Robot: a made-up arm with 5 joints.
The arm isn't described. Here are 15 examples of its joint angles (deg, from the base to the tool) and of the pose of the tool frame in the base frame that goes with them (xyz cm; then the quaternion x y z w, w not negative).
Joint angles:
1: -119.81 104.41 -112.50 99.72 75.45
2: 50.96 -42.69 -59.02 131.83 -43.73
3: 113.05 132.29 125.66 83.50 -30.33
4: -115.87 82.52 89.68 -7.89 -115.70
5: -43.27 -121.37 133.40 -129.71 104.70
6: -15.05 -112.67 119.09 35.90 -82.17
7: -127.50 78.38 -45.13 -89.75 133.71
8: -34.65 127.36 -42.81 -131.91 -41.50
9: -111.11 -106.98 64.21 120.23 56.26
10: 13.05 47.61 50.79 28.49 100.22
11: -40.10 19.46 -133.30 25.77 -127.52
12: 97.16 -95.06 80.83 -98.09 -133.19
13: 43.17 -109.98 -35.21 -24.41 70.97
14: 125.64 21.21 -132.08 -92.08 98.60
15: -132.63 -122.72 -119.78 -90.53 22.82
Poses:
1: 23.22 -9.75 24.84 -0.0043 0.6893 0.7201 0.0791
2: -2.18 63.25 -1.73 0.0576 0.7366 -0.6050 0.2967
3: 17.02 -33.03 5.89 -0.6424 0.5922 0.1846 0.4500
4: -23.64 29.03 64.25 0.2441 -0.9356 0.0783 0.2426
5: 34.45 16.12 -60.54 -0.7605 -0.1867 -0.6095 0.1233
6: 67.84 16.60 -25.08 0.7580 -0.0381 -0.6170 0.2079
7: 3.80 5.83 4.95 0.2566 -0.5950 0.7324 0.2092
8: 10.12 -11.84 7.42 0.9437 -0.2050 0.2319 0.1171
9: -49.94 49.31 -13.71 0.6271 0.3896 -0.4978 0.4551
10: -16.55 19.89 -36.95 0.3692 -0.0011 0.9185 0.1420
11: 6.38 62.94 43.24 -0.4670 -0.7615 -0.2905 0.3431
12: 40.61 54.96 49.57 -0.5814 -0.2203 -0.2731 0.7340
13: 22.89 57.49 22.35 -0.0928 -0.0545 -0.3064 0.9458
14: 0.12 63.10 -21.36 0.8200 -0.4575 0.3409 0.0456
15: -29.05 31.95 -27.93 0.0946 -0.8300 -0.5271 0.1557
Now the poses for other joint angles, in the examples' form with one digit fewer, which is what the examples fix.
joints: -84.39 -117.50 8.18 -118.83 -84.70
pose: -3.5 56.2 -19.6 -0.480 -0.724 -0.221 0.443
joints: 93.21 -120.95 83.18 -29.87 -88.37
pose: 34.6 19.4 58.7 -0.862 -0.002 0.043 0.505
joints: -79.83 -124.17 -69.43 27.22 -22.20
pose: 0.2 40.5 -16.5 0.668 -0.489 0.489 0.275
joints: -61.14 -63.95 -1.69 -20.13 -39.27
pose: -9.6 49.4 -12.4 -0.436 0.168 -0.637 0.613
